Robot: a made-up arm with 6 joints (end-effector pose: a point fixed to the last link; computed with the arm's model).
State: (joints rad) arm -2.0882 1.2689 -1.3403 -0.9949 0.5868 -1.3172
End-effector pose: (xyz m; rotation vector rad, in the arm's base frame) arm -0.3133 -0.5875 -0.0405 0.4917 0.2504 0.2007
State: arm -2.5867 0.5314 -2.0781 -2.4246 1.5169 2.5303
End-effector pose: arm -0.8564 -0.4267 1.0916 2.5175 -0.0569 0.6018
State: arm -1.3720 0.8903 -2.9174 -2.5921 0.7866 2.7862
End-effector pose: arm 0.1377 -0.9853 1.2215 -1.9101 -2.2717 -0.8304
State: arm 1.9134 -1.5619 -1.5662 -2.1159 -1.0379 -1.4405
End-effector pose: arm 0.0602 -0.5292 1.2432 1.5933 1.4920 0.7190
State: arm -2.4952 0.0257 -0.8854 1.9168 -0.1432 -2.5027
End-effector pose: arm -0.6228 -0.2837 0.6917 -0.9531 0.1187 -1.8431
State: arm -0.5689 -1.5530 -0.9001 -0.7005 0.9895 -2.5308
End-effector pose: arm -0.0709 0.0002 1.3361 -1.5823 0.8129 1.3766
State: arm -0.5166 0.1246 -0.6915 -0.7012 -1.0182 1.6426
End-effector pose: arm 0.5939 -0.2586 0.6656 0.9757 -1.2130 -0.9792
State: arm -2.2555 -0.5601 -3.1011 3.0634 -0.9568 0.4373
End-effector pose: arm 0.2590 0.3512 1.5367 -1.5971 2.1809 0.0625
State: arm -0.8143 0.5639 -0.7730 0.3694 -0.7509 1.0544
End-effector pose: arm 0.4275 -0.5628 0.3866 0.0143 -1.1681 -2.0631
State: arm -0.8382 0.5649 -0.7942 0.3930 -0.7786 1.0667
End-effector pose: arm 0.4195 -0.5830 0.3974 0.0036 -1.2375 -2.1002
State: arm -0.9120 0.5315 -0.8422 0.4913 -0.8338 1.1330
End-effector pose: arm 0.3849 -0.6419 0.4474 -0.0126 -1.4596 -2.2579
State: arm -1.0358 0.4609 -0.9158 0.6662 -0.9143 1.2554
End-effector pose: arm 0.3046 -0.7233 0.5420 -0.0266 -1.8775 -2.4888
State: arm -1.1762 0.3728 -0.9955 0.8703 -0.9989 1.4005
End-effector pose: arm 0.1883 -0.7813 0.6553 0.0132 1.8274 1.9748
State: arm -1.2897 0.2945 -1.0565 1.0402 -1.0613 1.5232
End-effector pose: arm 0.0831 -0.7967 0.7483 -0.0160 1.7472 1.5313
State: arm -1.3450 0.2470 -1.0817 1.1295 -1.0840 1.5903
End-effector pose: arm 0.0300 -0.7916 0.7958 -0.0454 1.6960 1.3111
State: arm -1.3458 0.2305 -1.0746 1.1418 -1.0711 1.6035
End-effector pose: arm 0.0274 -0.7877 0.8025 -0.0674 1.6782 1.2971
